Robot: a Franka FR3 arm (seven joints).
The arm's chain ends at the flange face. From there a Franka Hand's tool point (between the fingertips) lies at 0.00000 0.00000 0.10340 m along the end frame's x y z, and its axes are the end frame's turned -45 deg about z.
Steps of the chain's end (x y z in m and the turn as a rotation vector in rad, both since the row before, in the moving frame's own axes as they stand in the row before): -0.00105, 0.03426, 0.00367, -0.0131, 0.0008, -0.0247; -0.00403, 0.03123, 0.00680, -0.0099, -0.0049, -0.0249; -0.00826, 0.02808, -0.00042, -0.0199, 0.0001, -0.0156; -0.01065, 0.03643, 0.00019, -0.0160, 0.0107, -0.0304; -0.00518, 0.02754, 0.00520, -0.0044, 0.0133, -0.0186; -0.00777, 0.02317, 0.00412, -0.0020, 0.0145, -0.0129
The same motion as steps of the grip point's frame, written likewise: -0.02585, 0.02451, 0.00366, -0.0098, -0.0087, -0.0247; -0.02601, 0.01961, 0.00679, -0.0035, -0.0105, -0.0249; -0.02713, 0.01549, -0.00044, -0.0141, -0.0140, -0.0156; -0.03365, 0.02019, 0.00017, -0.0189, -0.0037, -0.0304; -0.02247, 0.01710, 0.00519, -0.0125, 0.0063, -0.0186; -0.02096, 0.01209, 0.00411, -0.0117, 0.0088, -0.0129
